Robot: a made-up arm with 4 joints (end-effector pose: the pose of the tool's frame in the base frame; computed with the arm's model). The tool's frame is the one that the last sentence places. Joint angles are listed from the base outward.
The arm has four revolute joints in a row. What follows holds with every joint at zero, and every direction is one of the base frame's.
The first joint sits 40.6 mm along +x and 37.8 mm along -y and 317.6 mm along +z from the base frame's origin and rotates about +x.
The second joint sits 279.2 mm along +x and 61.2 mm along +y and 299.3 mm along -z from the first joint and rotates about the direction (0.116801, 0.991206, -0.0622).
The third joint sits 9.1 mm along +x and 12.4 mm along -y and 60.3 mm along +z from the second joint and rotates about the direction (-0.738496, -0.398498, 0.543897).
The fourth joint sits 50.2 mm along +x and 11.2 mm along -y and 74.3 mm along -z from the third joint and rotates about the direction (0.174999, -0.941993, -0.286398).
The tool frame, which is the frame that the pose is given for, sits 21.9 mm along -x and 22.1 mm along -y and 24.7 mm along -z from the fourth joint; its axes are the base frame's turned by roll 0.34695, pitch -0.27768 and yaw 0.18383 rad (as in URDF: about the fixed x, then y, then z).
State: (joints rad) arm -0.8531 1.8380 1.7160 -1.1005
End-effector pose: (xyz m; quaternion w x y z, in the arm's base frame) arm 0.3762 -0.3255 0.0264 0.3178 -0.2327 0.8656 0.3092
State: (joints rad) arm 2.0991 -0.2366 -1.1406 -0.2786
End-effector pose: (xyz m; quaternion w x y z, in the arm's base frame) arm 0.3176 0.1993 0.5654 0.1030 -0.9849 -0.1326 0.0417
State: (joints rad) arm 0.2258 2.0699 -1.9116 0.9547
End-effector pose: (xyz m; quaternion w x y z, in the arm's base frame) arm 0.3251 0.1862 0.0426 0.3931 -0.3507 0.5284 -0.6657
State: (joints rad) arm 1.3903 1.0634 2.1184 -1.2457
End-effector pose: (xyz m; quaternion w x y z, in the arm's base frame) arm 0.4451 0.2870 0.3156 0.7172 -0.0680 -0.0568 0.6912
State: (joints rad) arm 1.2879 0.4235 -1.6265 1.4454
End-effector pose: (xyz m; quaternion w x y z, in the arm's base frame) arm 0.3332 0.3259 0.3533 0.4921 0.3998 0.2507 -0.7315
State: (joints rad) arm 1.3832 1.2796 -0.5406 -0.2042
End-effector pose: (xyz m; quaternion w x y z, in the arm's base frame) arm 0.2799 0.2870 0.3140 0.3168 0.7054 0.6190 0.1375
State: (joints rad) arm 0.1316 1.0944 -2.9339 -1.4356
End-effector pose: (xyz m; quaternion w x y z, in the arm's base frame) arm 0.3968 0.1178 0.0503 0.3242 -0.7794 -0.0987 0.5269
